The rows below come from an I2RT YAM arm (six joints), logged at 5 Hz.
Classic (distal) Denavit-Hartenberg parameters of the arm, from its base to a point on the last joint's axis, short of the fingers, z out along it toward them. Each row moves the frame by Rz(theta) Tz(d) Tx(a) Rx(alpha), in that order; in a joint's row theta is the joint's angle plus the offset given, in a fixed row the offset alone. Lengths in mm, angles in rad.
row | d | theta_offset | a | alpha
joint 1 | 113.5 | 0 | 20 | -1.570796
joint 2 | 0 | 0 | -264 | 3.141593
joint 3 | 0 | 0.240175 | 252.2 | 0
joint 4 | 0 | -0.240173 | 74 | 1.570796
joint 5 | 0 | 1.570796 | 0 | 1.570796
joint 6 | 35.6 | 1.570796 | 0 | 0
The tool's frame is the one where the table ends.
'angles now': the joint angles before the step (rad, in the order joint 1, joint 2, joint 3, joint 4, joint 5, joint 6). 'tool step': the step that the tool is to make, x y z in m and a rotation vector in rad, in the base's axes. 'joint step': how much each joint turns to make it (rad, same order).
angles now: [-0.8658, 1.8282, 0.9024, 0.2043, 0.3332, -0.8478]
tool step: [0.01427, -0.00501, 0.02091, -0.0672, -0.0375, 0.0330]
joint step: [0.0203, -0.0111, 0.0553, 0.0160, 0.0000, -0.0214]
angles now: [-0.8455, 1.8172, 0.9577, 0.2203, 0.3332, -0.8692]
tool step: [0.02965, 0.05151, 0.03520, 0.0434, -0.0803, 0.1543]
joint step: [0.1518, -0.1340, 0.0000, -0.1281, -0.0538, 0.0717]
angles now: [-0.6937, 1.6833, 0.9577, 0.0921, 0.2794, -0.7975]
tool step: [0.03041, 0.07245, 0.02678, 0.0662, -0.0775, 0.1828]
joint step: [0.2171, -0.1087, 0.0012, -0.1087, -0.0304, 0.1026]
